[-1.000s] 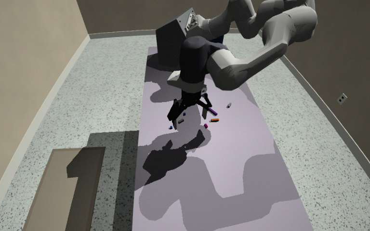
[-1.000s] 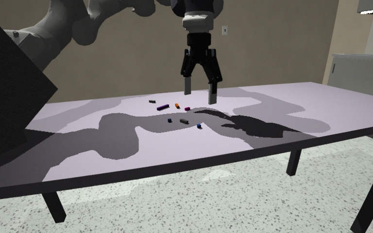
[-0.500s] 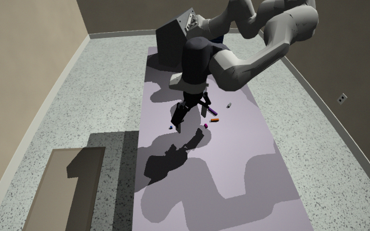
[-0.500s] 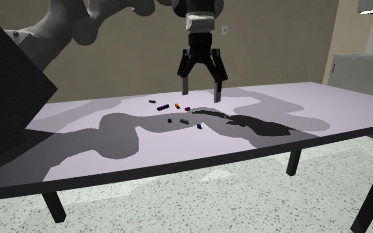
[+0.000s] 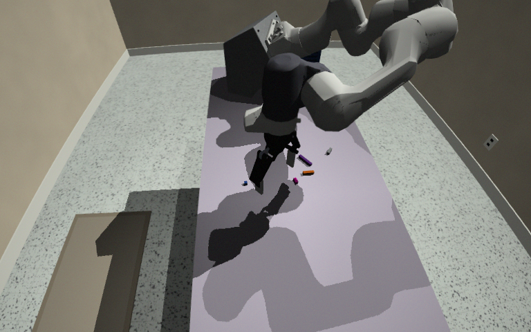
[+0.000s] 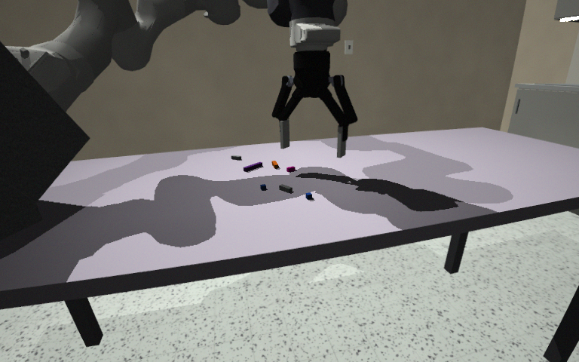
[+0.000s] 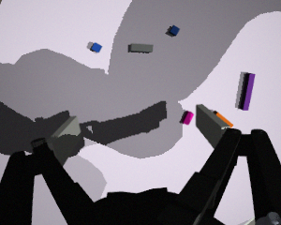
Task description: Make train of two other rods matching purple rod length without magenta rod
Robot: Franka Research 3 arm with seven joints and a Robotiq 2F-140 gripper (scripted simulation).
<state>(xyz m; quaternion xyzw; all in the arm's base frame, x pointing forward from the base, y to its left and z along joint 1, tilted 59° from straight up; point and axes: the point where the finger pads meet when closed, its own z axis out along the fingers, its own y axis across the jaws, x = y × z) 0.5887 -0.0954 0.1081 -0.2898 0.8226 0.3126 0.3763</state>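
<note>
Now: the magenta rod 50 mm behind my hand, 70 mm to the left of it and 70 mm below it. Also, from my hand: purple rod (150 mm behind, 110 mm to the left, 70 mm below); then orange rod (90 mm behind, 120 mm to the left, 70 mm below).
</note>
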